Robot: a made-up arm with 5 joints. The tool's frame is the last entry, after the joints. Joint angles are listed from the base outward. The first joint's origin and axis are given. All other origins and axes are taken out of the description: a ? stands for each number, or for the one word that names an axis. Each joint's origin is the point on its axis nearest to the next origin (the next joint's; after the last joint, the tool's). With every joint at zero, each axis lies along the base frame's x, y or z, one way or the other. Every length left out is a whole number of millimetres.
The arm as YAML. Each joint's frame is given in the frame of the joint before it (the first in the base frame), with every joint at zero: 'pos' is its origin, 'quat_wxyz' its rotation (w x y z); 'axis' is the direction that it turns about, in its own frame. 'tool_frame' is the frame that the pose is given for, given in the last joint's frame.
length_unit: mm
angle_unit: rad
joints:
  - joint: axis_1
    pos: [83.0, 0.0, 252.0]
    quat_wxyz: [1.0, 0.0, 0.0, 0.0]
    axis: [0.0, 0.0, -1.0]
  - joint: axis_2
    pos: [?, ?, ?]
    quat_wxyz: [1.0, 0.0, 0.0, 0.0]
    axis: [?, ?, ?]
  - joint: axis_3
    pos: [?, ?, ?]
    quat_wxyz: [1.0, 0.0, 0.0, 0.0]
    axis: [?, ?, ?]
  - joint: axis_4
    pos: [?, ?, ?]
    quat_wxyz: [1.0, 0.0, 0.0, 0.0]
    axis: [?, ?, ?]
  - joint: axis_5
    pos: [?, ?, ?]
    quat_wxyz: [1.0, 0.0, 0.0, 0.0]
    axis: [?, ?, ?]
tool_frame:
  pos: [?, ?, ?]
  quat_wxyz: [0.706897, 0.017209, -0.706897, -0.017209]
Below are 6 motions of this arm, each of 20 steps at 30 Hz.
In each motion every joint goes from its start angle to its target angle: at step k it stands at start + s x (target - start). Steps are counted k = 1, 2, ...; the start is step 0. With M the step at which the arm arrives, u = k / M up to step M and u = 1 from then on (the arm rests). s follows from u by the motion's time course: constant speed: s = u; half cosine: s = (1 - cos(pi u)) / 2; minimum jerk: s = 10 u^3 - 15 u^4 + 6 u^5.
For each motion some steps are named. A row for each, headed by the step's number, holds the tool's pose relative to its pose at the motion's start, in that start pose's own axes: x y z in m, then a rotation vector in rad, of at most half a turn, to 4 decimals.
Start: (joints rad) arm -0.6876 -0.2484 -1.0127 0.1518 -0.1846
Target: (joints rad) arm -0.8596 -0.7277 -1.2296 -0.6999 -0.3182
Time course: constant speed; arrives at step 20
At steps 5, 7, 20:
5: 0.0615 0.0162 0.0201 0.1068 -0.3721 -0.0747
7: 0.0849 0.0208 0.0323 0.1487 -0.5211 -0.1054
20: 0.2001 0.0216 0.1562 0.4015 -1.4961 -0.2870

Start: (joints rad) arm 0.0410 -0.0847 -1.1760 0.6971 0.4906
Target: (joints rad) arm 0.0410 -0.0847 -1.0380 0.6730 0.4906
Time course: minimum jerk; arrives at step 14
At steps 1, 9, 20:
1: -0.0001 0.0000 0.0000 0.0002 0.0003 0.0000
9: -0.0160 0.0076 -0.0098 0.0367 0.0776 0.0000
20: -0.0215 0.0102 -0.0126 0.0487 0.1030 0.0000

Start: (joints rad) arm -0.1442 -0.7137 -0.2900 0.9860 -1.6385
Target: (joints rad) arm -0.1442 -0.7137 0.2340 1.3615 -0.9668
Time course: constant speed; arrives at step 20
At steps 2, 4, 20:
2: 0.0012 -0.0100 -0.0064 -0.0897 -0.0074 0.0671
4: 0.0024 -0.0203 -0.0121 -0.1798 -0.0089 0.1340
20: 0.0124 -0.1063 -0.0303 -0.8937 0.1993 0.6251

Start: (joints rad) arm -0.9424 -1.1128 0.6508 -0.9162 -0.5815
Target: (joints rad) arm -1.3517 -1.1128 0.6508 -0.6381 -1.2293
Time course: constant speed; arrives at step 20
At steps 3, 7, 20:
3: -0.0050 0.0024 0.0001 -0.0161 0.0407 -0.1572
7: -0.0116 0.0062 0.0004 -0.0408 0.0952 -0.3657
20: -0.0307 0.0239 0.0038 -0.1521 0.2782 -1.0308

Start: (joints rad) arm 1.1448 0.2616 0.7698 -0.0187 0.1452
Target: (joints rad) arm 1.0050 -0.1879 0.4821 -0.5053 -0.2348
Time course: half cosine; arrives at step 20
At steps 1, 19, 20:
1: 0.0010 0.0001 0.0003 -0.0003 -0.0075 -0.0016
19: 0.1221 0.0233 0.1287 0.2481 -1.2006 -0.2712
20: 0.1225 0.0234 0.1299 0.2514 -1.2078 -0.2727

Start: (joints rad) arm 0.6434 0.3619 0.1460 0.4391 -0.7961
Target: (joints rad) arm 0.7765 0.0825 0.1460 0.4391 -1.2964
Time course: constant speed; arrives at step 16
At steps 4, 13, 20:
4: 0.0138 0.0013 0.0143 0.0425 -0.0591 -0.1513
13: 0.0413 0.0010 0.0495 0.1617 -0.1781 -0.4848
20: 0.0492 0.0000 0.0620 0.2087 -0.2129 -0.5931

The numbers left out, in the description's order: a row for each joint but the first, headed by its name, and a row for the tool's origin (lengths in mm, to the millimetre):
axis_2: xyz 34.0 -2.0 0.0, axis 0.0 1.0 0.0
axis_3: xyz 33.0 0.0 131.0, axis 0.0 1.0 0.0
axis_4: xyz 152.0 0.0 6.0, axis 0.0 1.0 0.0
axis_5: xyz 64.0 0.0 0.0, axis -1.0 0.0 0.0
tool: xyz 0.0 0.0 0.0

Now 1 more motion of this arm.
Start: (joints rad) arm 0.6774 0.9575 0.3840 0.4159 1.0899
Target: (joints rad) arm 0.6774 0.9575 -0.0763 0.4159 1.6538
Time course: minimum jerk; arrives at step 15
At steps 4, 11, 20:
4: 0.0056 -0.0096 0.0041 -0.0494 -0.0267 0.0687
11: 0.0371 -0.0634 0.0425 -0.3922 -0.1136 0.4884
20: 0.0415 -0.0709 0.0506 -0.4521 -0.1143 0.5538

